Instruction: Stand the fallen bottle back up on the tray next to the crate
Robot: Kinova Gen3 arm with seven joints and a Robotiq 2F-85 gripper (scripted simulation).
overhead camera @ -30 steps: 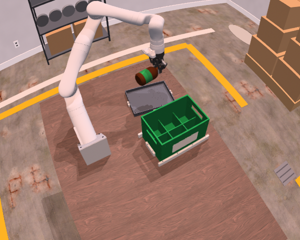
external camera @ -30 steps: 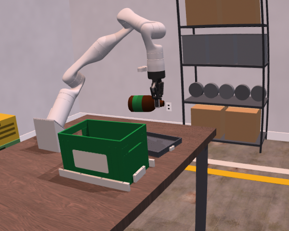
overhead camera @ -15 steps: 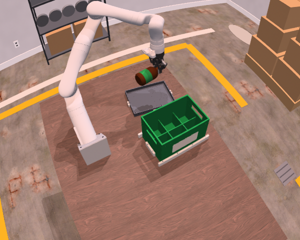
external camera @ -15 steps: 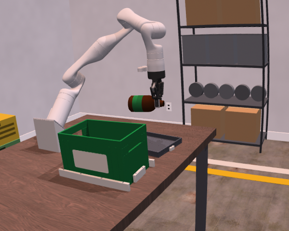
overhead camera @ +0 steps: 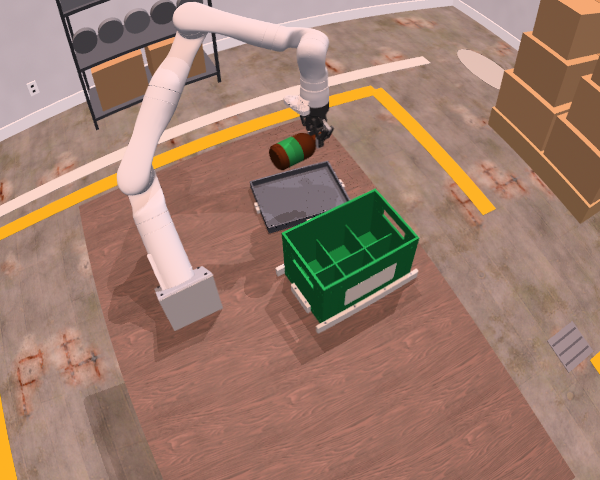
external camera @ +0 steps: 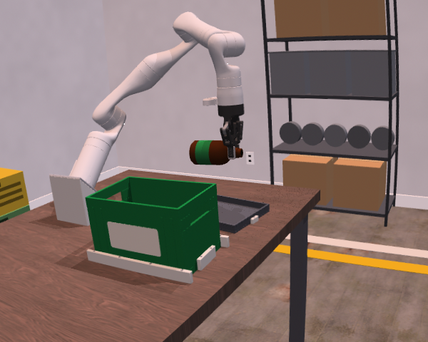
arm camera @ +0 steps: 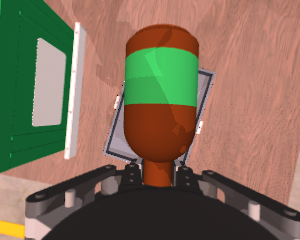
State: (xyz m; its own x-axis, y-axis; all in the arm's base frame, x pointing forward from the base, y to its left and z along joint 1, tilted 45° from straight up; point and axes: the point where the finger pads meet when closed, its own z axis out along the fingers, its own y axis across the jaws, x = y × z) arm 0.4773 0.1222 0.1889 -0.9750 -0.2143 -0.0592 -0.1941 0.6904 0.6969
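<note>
Right now the bottle is 50 mm behind my hand and 10 mm to the right of it. From my hand the other things lie so: green crate 320 mm to the right, 120 mm below, 50 mm behind; then dark grey tray 190 mm below, 60 mm behind, 20 mm to the right.
</note>
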